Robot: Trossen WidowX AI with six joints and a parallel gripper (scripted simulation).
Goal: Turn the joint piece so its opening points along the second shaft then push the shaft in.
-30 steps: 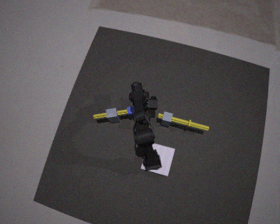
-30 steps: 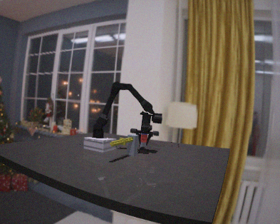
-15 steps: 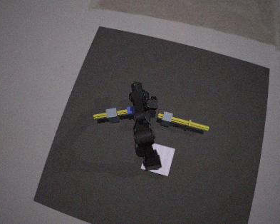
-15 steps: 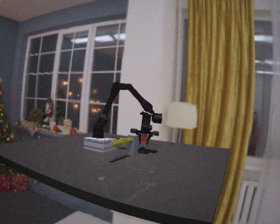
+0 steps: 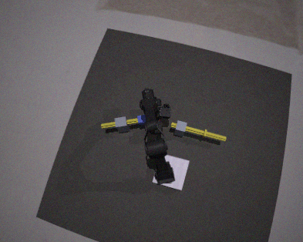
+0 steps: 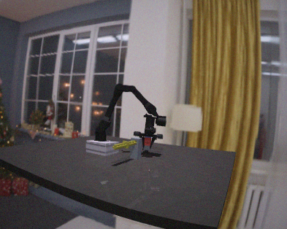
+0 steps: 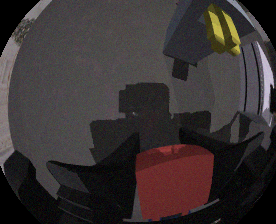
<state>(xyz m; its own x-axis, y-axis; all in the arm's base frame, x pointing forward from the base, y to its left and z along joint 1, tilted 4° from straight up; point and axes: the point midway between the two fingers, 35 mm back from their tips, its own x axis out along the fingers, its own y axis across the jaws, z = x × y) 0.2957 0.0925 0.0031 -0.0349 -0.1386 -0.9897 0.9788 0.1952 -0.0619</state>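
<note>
My gripper tip is now 20 mm to the right of the red joint piece and 40 mm below it.
</note>
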